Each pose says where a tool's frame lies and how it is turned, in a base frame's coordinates. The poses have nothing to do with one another.
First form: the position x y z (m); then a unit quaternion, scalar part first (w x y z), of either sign.
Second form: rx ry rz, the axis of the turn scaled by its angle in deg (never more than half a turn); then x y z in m. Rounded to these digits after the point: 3 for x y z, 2 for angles.
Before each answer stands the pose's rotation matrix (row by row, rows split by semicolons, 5 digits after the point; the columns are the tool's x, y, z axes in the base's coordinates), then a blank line. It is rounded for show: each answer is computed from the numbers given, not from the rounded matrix.
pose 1, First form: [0.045, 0.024, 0.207, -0.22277, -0.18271, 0.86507, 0.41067]
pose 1, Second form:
-0.83398 -0.13314 -0.53549; -0.49908 0.59594 0.62911; 0.23535 0.79192 -0.56345

[28.91, -136.88, -64.98, 0.045, 0.024, 0.207]
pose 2, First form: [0.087, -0.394, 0.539, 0.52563, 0.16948, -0.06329, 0.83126]
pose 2, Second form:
-0.38998 -0.89531 0.21523; 0.85241 -0.43942 -0.28339; 0.34829 0.07295 0.93454

[23.22, -8.67, 113.91, 0.087, -0.394, 0.539]
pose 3, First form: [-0.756, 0.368, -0.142, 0.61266, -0.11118, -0.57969, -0.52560]
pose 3, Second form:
-0.22458 0.77292 -0.59343; -0.51512 0.42277 0.74559; 0.82717 0.47313 0.30320

[-14.69, -76.60, -69.45, -0.756, 0.368, -0.142]
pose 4, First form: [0.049, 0.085, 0.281, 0.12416, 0.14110, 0.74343, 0.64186]
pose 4, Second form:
-0.92935 0.05041 0.36574; 0.36918 0.13621 0.91932; -0.00348 0.98940 -0.14520

[23.57, 124.17, 107.21, 0.049, 0.085, 0.281]
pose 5, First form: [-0.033, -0.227, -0.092, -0.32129, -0.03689, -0.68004, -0.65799]
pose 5, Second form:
-0.79082 -0.37264 0.48553; 0.47299 0.13137 0.87122; -0.38844 0.91863 0.07236

[5.55, 102.34, 99.03, -0.033, -0.227, -0.092]
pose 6, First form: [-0.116, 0.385, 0.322, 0.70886, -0.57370, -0.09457, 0.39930]
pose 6, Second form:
0.66323 -0.45759 -0.59223; 0.67461 0.02285 0.73782; -0.32408 -0.88887 0.32385

[-72.97, -12.03, 50.79, -0.116, 0.385, 0.322]
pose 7, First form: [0.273, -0.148, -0.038, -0.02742, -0.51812, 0.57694, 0.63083]
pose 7, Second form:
-0.46160 -0.56325 -0.68533; -0.63244 -0.33278 0.69948; -0.62205 0.75631 -0.20261

[91.67, -102.07, -111.61, 0.273, -0.148, -0.038]
